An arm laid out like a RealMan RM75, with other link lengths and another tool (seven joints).
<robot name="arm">
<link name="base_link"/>
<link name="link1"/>
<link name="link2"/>
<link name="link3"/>
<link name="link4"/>
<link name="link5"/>
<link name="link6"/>
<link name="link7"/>
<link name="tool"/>
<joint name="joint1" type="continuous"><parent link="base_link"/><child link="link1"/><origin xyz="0 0 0.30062"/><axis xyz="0 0 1"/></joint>
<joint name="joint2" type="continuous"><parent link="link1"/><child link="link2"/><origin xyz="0 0 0"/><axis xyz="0 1 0"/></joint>
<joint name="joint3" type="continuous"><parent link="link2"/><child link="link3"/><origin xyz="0 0 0.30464"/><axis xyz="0 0 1"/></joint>
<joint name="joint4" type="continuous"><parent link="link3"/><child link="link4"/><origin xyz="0 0 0"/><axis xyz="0 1 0"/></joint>
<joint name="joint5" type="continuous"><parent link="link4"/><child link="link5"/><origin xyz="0 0 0.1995"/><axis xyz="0 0 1"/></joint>
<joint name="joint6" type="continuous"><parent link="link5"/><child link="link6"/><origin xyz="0 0 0"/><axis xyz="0 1 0"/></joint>
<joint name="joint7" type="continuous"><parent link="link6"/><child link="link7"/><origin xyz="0 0 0.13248"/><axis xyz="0 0 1"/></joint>
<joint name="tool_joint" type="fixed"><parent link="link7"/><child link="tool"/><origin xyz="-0.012 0.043 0.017" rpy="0 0.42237 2.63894"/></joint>
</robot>
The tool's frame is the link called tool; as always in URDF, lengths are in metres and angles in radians. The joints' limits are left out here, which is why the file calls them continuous.
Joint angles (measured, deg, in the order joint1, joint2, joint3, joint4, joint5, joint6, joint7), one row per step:
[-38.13, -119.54, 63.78, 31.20, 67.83, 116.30, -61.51]
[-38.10, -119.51, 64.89, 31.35, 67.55, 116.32, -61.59]
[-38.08, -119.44, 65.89, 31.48, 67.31, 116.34, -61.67]
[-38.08, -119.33, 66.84, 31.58, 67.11, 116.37, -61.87]
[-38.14, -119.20, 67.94, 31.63, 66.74, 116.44, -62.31]
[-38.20, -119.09, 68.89, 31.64, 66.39, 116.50, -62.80]
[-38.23, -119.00, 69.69, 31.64, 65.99, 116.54, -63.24]
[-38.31, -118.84, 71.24, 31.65, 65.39, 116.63, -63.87]
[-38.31, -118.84, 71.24, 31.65, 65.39, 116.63, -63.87]
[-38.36, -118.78, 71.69, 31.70, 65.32, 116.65, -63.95]
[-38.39, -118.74, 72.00, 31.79, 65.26, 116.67, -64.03]
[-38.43, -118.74, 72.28, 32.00, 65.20, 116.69, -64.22]
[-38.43, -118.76, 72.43, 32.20, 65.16, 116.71, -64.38]
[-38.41, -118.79, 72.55, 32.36, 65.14, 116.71, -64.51]
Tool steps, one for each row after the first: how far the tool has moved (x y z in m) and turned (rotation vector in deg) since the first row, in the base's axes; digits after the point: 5 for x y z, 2 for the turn. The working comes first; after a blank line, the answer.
Tool pose at each row, in the base's axes (x y z in m, rotation vector in deg; the steps are taken from these numbers as rounded here):
[-0.16160, 0.27354, 0.04103, -10.40, 134.60, -30.69]
[-0.16139, 0.27190, 0.03991, -10.15, 134.94, -31.71]
[-0.16135, 0.27053, 0.03911, -9.93, 135.30, -32.63]
[-0.16145, 0.26929, 0.03862, -9.84, 135.67, -33.63]
[-0.16121, 0.26798, 0.03839, -9.88, 135.94, -34.98]
[-0.16095, 0.26685, 0.03828, -10.05, 136.12, -36.25]
[-0.16070, 0.26594, 0.03832, -10.25, 136.18, -37.26]
[-0.16037, 0.26406, 0.03796, -10.42, 136.43, -39.17]
[-0.16037, 0.26406, 0.03796, -10.42, 136.43, -39.17]
[-0.16030, 0.26358, 0.03776, -10.32, 136.64, -39.67]
[-0.16017, 0.26325, 0.03771, -10.20, 136.78, -40.03]
[-0.15964, 0.26291, 0.03770, -10.02, 136.90, -40.45]
[-0.15923, 0.26262, 0.03774, -9.89, 136.96, -40.71]
[-0.15895, 0.26231, 0.03767, -9.82, 137.00, -40.91]

[0.00021, -0.00164, -0.00112, -0.62, 0.38, -0.56]
[0.00025, -0.00301, -0.00192, -1.18, 0.78, -1.07]
[0.00015, -0.00425, -0.00241, -1.82, 1.23, -1.52]
[0.00039, -0.00556, -0.00264, -2.76, 1.66, -1.97]
[0.00065, -0.00669, -0.00275, -3.69, 2.03, -2.28]
[0.00090, -0.00760, -0.00271, -4.45, 2.26, -2.47]
[0.00123, -0.00948, -0.00307, -5.81, 2.80, -3.01]
[0.00123, -0.00948, -0.00307, -5.81, 2.80, -3.01]
[0.00130, -0.00996, -0.00327, -6.10, 3.05, -3.27]
[0.00143, -0.01029, -0.00332, -6.31, 3.21, -3.49]
[0.00196, -0.01063, -0.00333, -6.54, 3.35, -3.77]
[0.00237, -0.01092, -0.00329, -6.67, 3.42, -3.95]
[0.00265, -0.01123, -0.00336, -6.79, 3.47, -4.07]

